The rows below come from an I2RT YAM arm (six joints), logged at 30 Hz.
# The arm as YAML. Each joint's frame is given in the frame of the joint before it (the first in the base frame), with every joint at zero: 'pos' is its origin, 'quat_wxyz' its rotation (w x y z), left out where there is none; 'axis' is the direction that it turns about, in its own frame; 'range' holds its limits. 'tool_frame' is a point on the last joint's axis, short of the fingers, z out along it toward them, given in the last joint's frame.
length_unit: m
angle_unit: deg
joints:
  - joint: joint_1
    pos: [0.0, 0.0, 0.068]
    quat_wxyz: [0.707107, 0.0, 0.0, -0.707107]
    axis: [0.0, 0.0, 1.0]
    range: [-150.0, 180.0]
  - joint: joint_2
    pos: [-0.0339, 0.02, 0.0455]
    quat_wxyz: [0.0, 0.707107, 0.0, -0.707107]
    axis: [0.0, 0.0, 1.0]
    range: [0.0, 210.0]
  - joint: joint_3
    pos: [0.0, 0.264, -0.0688]
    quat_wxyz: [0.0, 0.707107, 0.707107, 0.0]
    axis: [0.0, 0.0, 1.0]
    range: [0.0, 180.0]
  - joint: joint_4
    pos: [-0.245, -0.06, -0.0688]
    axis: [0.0, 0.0, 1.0]
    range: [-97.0, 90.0]
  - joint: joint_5
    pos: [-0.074, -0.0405, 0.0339]
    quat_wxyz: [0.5, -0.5, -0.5, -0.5]
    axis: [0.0, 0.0, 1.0]
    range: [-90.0, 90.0]
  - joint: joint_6
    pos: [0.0, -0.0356, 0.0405]
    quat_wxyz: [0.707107, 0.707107, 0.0, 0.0]
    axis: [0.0, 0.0, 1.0]
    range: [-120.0, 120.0]
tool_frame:
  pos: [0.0, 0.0, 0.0]
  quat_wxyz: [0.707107, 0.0, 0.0, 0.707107]
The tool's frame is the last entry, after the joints.
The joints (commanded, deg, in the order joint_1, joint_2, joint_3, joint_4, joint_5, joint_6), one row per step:
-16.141 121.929 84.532 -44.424 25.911 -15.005
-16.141 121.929 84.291 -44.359 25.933 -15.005
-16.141 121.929 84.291 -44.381 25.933 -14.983
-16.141 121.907 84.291 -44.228 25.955 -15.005
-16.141 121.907 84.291 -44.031 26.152 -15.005
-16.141 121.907 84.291 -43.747 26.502 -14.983
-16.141 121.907 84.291 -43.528 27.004 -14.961
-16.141 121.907 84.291 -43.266 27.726 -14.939
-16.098 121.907 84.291 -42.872 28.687 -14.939
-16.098 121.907 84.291 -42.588 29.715 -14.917
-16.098 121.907 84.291 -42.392 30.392 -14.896
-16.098 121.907 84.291 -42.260 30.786 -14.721
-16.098 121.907 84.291 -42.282 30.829 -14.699
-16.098 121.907 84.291 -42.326 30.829 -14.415
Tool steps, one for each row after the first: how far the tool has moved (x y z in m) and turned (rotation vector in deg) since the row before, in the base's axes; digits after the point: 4 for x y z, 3 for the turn. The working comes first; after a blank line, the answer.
Tool pose at each row, in the base's axes (x y z in m, rotation vector in deg; the steps are taken from these numbers as rounded here):
0.3855 -0.1278 0.1315 4.592 174.169 -41.949
0.3847 -0.1276 0.1305 4.537 174.346 -41.953
0.3847 -0.1275 0.1305 4.563 174.362 -41.948
0.3850 -0.1276 0.1307 4.590 174.188 -42.012
0.3853 -0.1278 0.1308 4.676 173.971 -42.344
0.3857 -0.1282 0.1309 4.844 173.644 -42.920
0.3860 -0.1285 0.1311 5.010 173.367 -43.714
0.3863 -0.1290 0.1314 5.221 173.019 -44.846
0.3869 -0.1294 0.1318 5.416 172.498 -46.353
0.3872 -0.1301 0.1322 5.687 172.070 -47.942
0.3874 -0.1305 0.1325 5.882 171.769 -48.987
0.3875 -0.1308 0.1326 6.246 171.522 -49.580
0.3875 -0.1308 0.1327 6.276 171.531 -49.640
0.3874 -0.1308 0.1326 6.682 171.485 -49.609

-0.0008 0.0002 -0.0010 0.028 0.175 -0.003
0.0000 0.0001 0.0000 0.006 0.011 -0.019
0.0003 -0.0001 0.0002 -0.070 -0.152 0.016
0.0003 -0.0002 0.0001 -0.242 -0.135 -0.028
0.0004 -0.0004 0.0001 -0.412 -0.187 -0.071
0.0003 -0.0003 0.0002 -0.537 -0.083 -0.096
0.0003 -0.0005 0.0003 -0.758 -0.064 -0.132
0.0006 -0.0004 0.0004 -1.021 -0.116 -0.113
0.0003 -0.0007 0.0004 -1.052 -0.003 -0.191
0.0002 -0.0004 0.0003 -0.695 -0.014 -0.134
0.0001 -0.0003 0.0001 -0.408 -0.112 -0.217
0.0000 0.0000 0.0001 -0.034 0.021 -0.026
-0.0001 0.0000 -0.0001 0.013 -0.110 -0.240

